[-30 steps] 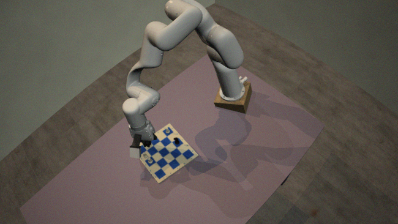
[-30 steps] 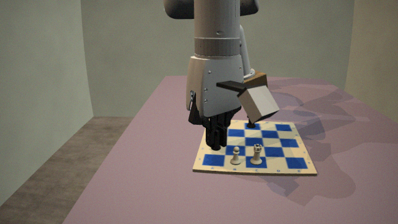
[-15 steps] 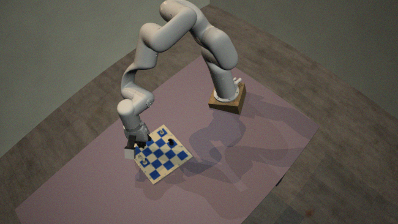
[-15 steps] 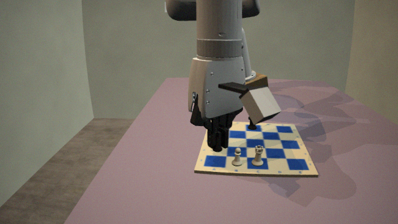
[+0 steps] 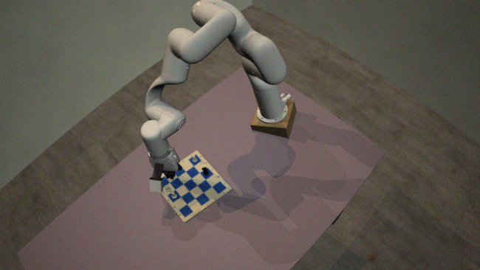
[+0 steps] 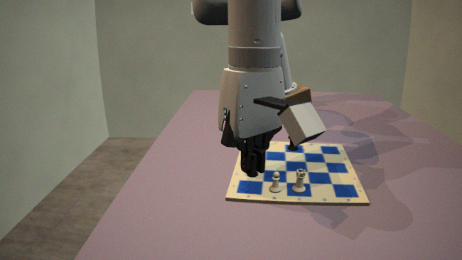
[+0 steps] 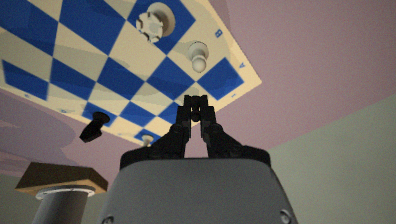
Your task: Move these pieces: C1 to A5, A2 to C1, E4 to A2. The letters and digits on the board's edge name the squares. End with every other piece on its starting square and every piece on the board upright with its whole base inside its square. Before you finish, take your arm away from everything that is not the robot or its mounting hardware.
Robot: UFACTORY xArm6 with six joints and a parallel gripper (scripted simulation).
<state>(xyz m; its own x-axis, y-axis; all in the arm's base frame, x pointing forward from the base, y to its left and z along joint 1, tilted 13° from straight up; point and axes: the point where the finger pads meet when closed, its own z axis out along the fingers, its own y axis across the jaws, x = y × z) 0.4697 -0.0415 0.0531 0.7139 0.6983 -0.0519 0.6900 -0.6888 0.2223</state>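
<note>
My gripper is now 1 cm above the black pawn. Round my hand: white rook 8 cm to the left, 4 cm ahead, 1 cm below; then chessboard 8 cm to the left, 4 cm behind, 3 cm below; then black knight 11 cm behind, 7 cm to the left, 1 cm below.
</note>
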